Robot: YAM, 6 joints.
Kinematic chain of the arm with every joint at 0, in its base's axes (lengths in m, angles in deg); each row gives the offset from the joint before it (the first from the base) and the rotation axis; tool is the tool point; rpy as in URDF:
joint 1: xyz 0 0 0.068 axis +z
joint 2: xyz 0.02 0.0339 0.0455 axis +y
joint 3: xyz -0.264 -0.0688 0 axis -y
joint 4: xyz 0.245 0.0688 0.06 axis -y
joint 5: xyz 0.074 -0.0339 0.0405 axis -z
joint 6: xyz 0.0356 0 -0.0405 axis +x
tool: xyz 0 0 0 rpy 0 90 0
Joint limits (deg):
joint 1: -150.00..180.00
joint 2: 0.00..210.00
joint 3: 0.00..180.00
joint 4: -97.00..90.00
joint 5: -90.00..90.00
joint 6: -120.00..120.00
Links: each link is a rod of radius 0.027 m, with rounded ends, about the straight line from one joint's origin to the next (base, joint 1, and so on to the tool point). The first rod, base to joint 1, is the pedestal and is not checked.
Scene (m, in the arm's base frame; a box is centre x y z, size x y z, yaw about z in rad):
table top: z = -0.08
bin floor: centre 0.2 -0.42 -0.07 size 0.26 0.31 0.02 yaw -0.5
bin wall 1: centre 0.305 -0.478 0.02 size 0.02 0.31 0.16 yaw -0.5
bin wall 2: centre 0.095 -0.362 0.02 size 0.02 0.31 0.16 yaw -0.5
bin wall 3: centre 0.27 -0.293 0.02 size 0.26 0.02 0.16 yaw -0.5
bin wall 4: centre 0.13 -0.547 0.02 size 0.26 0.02 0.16 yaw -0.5
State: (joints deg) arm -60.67 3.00 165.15 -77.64 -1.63 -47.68
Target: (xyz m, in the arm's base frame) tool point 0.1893 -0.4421 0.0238
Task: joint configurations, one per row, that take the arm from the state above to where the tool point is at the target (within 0.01 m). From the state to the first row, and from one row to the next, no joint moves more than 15 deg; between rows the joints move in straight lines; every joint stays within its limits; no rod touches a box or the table.
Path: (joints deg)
1: -61.24 16.69 160.78 -75.83 -1.57 -47.68
2: -61.80 30.39 156.42 -74.03 -1.51 -47.68
3: -62.37 44.08 152.05 -72.22 -1.45 -47.68
4: -62.93 57.78 147.68 -70.42 -1.39 -47.68
5: -63.50 71.47 143.32 -68.61 -1.33 -47.68
6: -64.06 85.17 138.95 -66.80 -1.27 -47.68
7: -64.63 98.86 134.58 -65.00 -1.21 -47.68
8: -65.20 112.56 130.22 -63.19 -1.15 -47.68
9: -65.76 126.25 125.85 -61.38 -1.09 -47.68
10: -66.33 139.95 121.48 -59.58 -1.03 -47.68
11: -66.89 153.64 117.11 -57.77 -0.97 -47.68

